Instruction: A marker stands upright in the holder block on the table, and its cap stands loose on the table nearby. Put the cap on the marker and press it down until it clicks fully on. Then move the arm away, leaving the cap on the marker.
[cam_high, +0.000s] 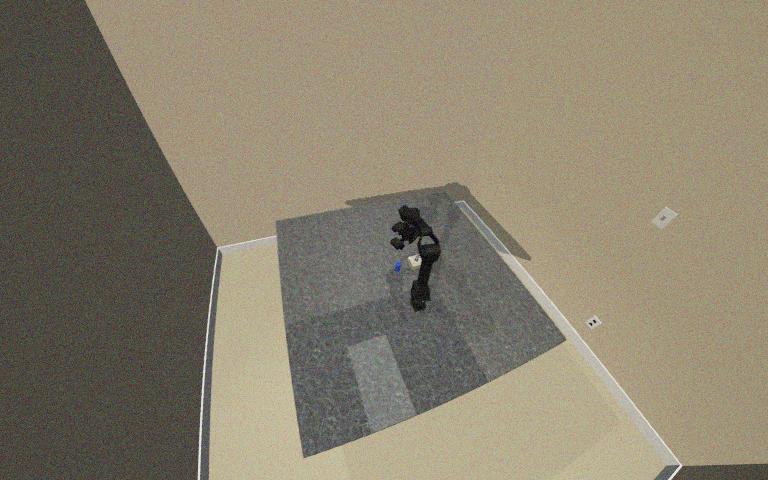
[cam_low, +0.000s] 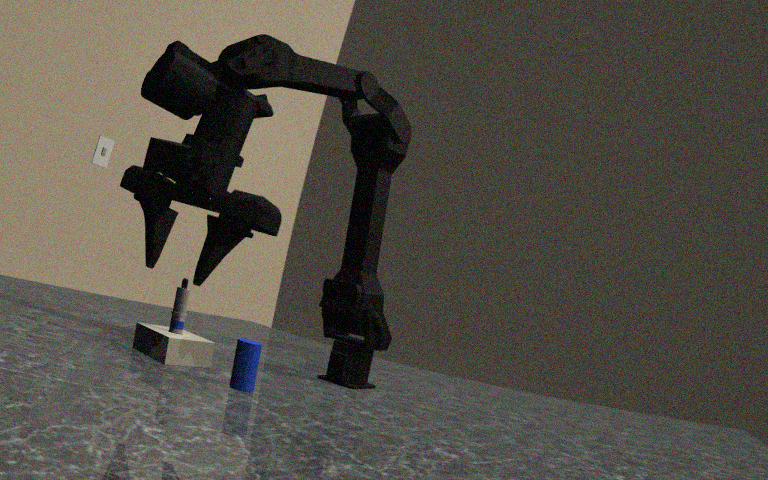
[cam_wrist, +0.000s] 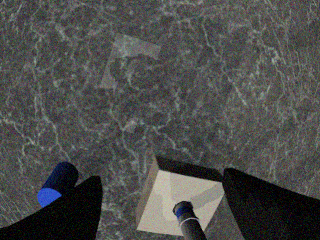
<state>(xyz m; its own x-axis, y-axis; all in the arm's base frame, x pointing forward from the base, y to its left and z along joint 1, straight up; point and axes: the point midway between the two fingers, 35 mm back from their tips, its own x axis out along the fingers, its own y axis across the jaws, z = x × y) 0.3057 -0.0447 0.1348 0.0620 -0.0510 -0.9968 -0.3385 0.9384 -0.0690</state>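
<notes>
Now: gripper tip 7 cm past the blue cap, 7 cm to the right of it and 7 cm above it. From my gripper tip the other things lie so: pale holder block: 6 cm behind, 5 cm to the right, 8 cm below.
</notes>
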